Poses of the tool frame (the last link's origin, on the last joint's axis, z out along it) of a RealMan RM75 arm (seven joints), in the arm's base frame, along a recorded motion.
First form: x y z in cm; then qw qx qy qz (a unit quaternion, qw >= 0).
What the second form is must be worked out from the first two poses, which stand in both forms.
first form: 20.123, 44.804, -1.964, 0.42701, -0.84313, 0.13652, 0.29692
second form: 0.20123, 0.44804, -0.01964, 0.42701, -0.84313, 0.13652, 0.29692
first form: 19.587, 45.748, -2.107, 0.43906, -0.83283, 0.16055, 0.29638
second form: 0.19587, 0.45748, -0.02107, 0.43906, -0.83283, 0.16055, 0.29638
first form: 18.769, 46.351, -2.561, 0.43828, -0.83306, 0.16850, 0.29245
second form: 0.18769, 0.46351, -0.02561, 0.43828, -0.83306, 0.16850, 0.29245
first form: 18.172, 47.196, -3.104, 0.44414, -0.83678, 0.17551, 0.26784
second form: 0.18172, 0.47196, -0.03104, 0.44414, -0.83678, 0.17551, 0.26784
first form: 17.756, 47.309, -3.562, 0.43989, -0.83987, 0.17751, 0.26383
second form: 0.17756, 0.47309, -0.03562, 0.43989, -0.83987, 0.17751, 0.26383
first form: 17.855, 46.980, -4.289, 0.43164, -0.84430, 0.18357, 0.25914
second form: 0.17855, 0.46980, -0.04289, 0.43164, -0.84430, 0.18357, 0.25914
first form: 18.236, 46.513, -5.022, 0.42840, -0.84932, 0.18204, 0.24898
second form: 0.18236, 0.46513, -0.05022, 0.42840, -0.84932, 0.18204, 0.24898
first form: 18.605, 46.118, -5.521, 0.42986, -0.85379, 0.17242, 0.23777
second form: 0.18605, 0.46118, -0.05521, 0.42986, -0.85379, 0.17242, 0.23777
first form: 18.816, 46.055, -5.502, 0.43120, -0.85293, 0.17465, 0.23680
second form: 0.18816, 0.46055, -0.05502, 0.43120, -0.85293, 0.17465, 0.23680
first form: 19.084, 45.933, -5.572, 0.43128, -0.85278, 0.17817, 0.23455
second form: 0.19084, 0.45933, -0.05572, 0.43128, -0.85278, 0.17817, 0.23455
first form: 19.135, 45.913, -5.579, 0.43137, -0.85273, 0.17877, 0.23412
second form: 0.19135, 0.45913, -0.05579, 0.43137, -0.85273, 0.17877, 0.23412
